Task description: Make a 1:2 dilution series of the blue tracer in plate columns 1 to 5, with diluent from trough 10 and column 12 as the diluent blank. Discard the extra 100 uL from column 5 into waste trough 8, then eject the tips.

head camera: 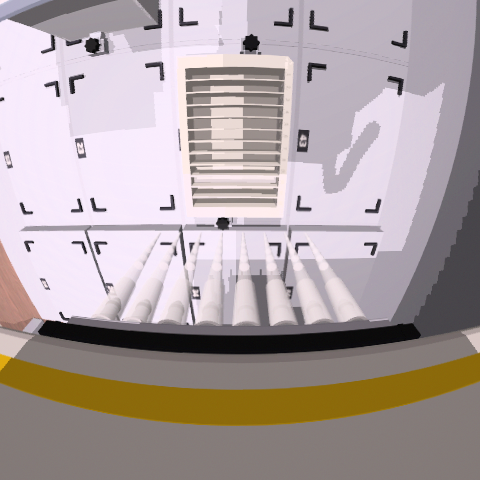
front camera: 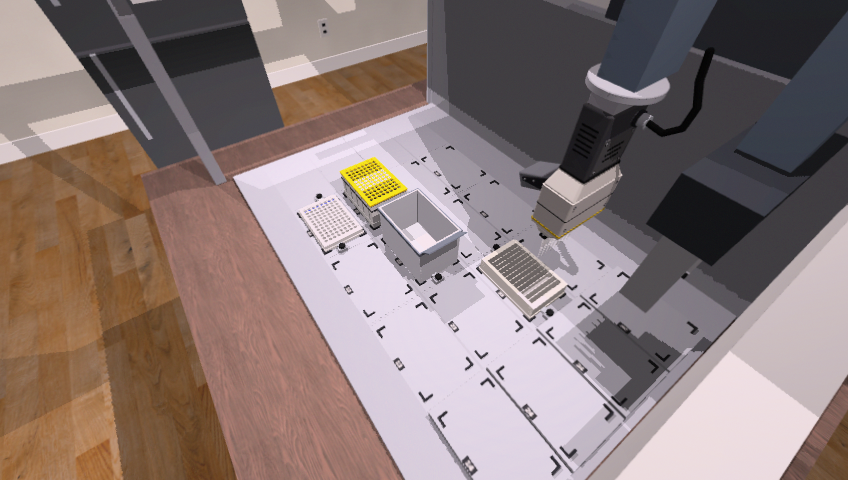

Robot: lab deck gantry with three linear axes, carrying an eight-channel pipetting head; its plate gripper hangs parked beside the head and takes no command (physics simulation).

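The pipetting head (front camera: pixel 576 199) hangs raised behind the trough block. Its eight pale tips (head camera: pixel 245 300) are mounted in a row, their ends beyond the block's near edge in the head view. The cream trough block (front camera: pixel 504 289) (head camera: pixel 235 212) has narrow parallel troughs; no liquid colour can be made out. The white plate (front camera: pixel 345 239) lies at the left, with blue wells (front camera: pixel 320 204) along its far edge; fainter tints cannot be judged. A yellow tip rack (front camera: pixel 389 198) stands beside it. The dark body (front camera: pixel 702 211) of the parked plate gripper hangs right of the head; its finger opening cannot be made out.
A tall open grey bin (front camera: pixel 440 258) stands between the tip rack and the trough block. Black locating knobs (front camera: pixel 437 277) (head camera: pixel 222 223) stand up beside the labware. A dark wall (front camera: pixel 535 89) rises behind the deck. A slanted post (front camera: pixel 172 89) stands at the left.
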